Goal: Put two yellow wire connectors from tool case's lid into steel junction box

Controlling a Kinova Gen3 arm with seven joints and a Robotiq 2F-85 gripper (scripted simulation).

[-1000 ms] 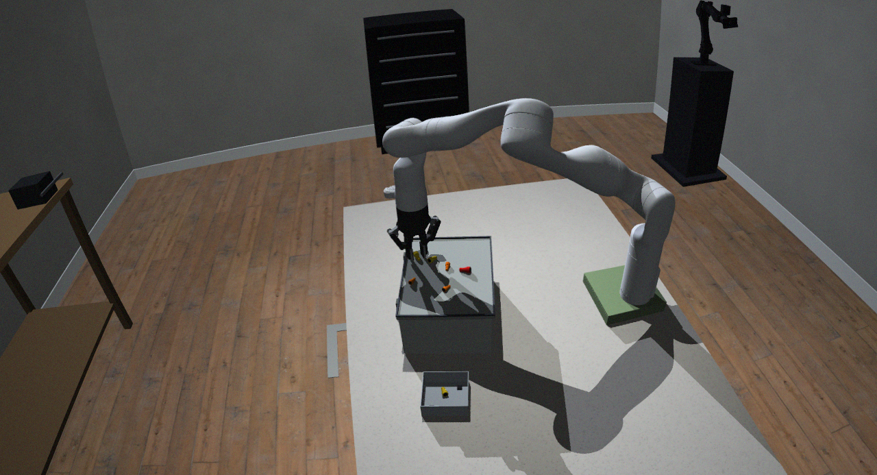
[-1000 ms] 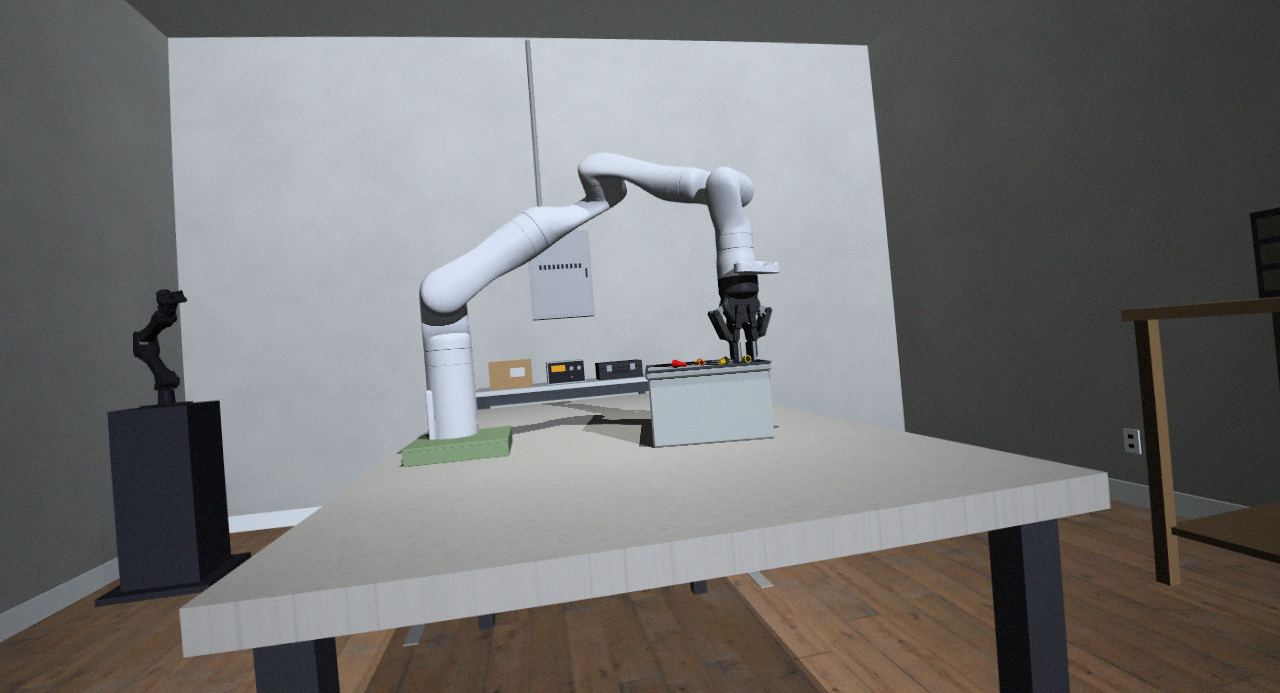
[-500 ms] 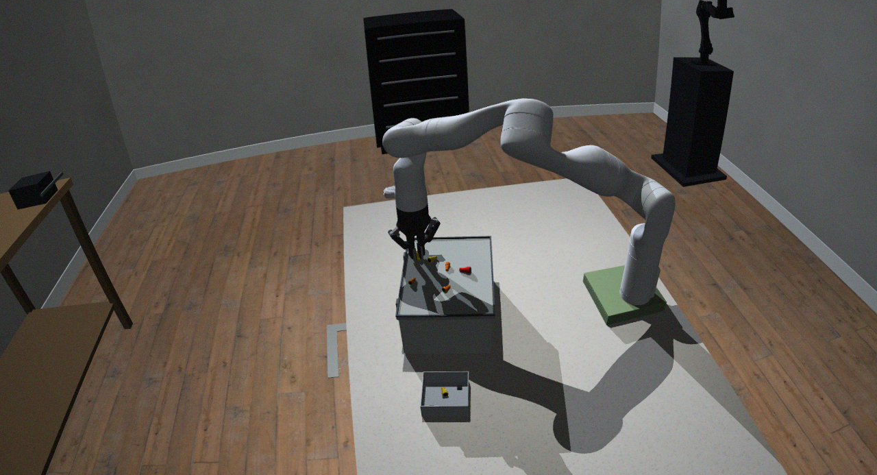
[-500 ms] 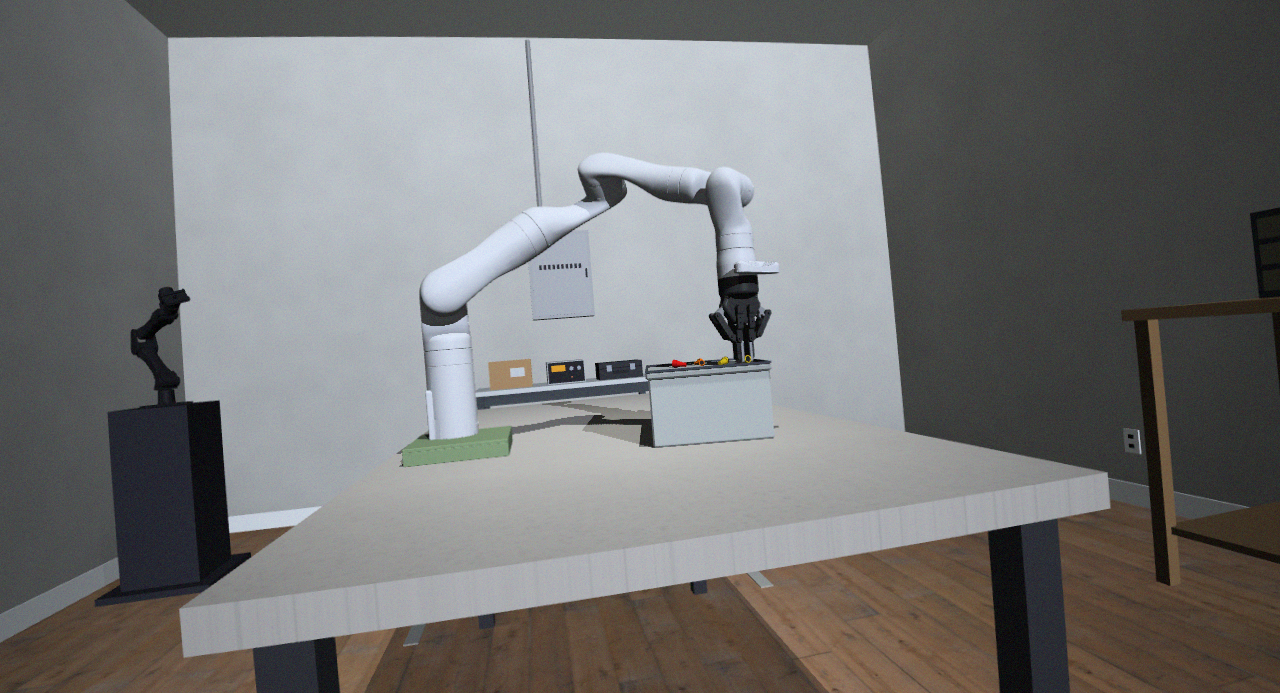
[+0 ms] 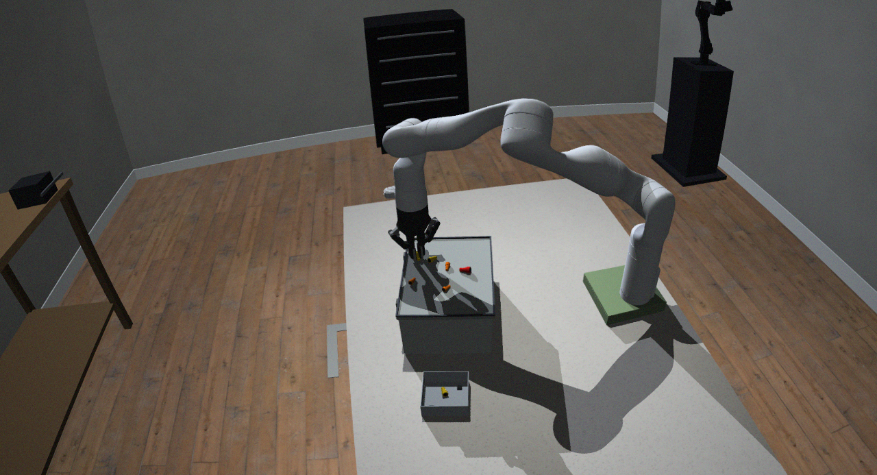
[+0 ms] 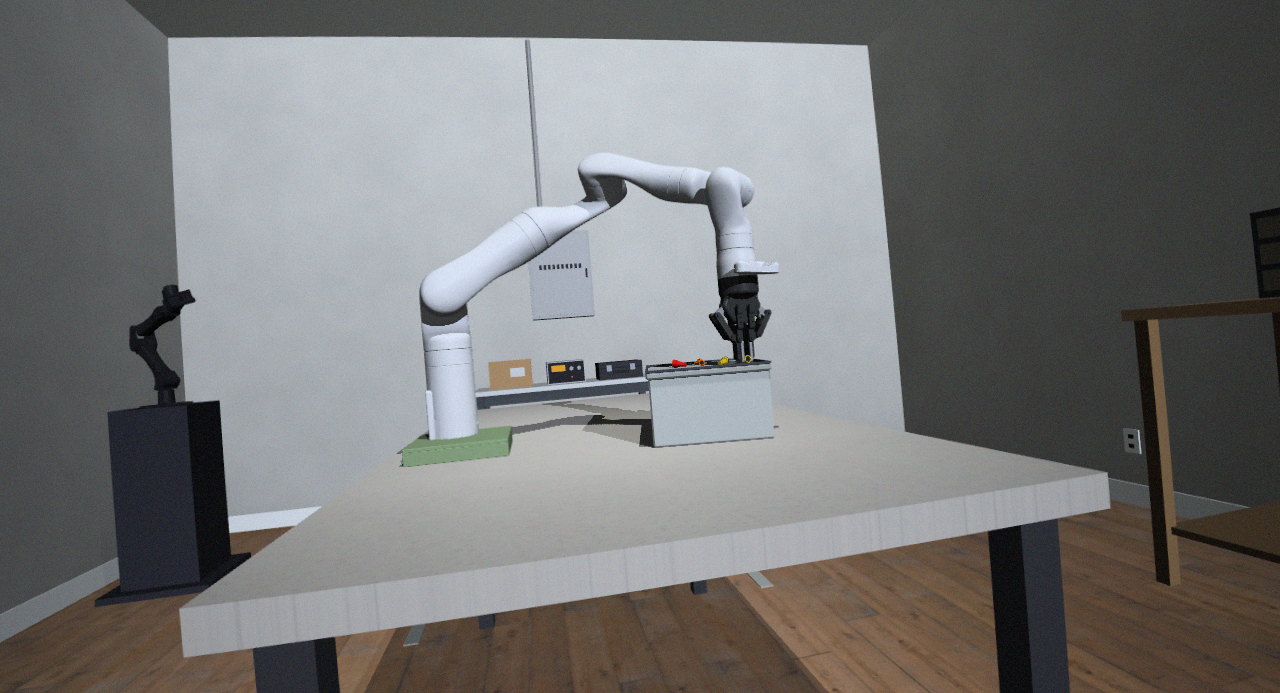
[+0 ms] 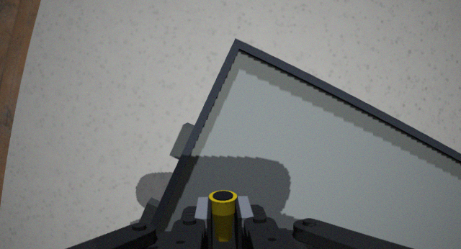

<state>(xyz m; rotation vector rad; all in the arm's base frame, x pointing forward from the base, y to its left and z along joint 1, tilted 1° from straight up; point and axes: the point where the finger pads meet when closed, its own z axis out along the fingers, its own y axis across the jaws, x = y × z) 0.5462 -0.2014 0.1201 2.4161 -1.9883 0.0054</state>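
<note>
Right now the tool case is 60 mm behind my hand, 80 mm to the left of it and 60 mm below it. Also, from my hand: red connector (100 mm behind, 90 mm to the left, 10 mm below).
</note>
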